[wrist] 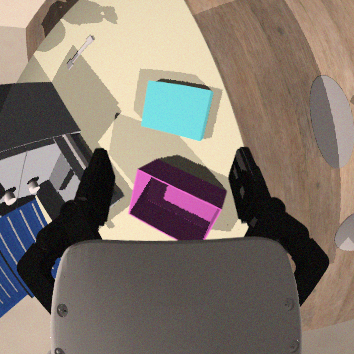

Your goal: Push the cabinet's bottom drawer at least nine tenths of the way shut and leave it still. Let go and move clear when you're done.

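A black cabinet-like body point(35, 112) stands at the left edge of the wrist view, partly cut off. Below its dark top show light grey panels with a dark frame and two pale round knobs, one of them a knob point(33, 185) near the left finger. I cannot tell which part is the bottom drawer or how far out it stands. My gripper point(171, 161) is wide open with nothing between its fingers. Its left finger is to the right of the dark frame in this view; whether they touch is unclear.
A magenta open box point(215, 218) lies below the fingertips in view, partly hidden by the gripper body. A cyan block point(177, 110) is beyond it on the cream table point(175, 32). A small grey bar handle point(81, 52) is at the upper left. A blue striped object point(20, 240) is at the lower left.
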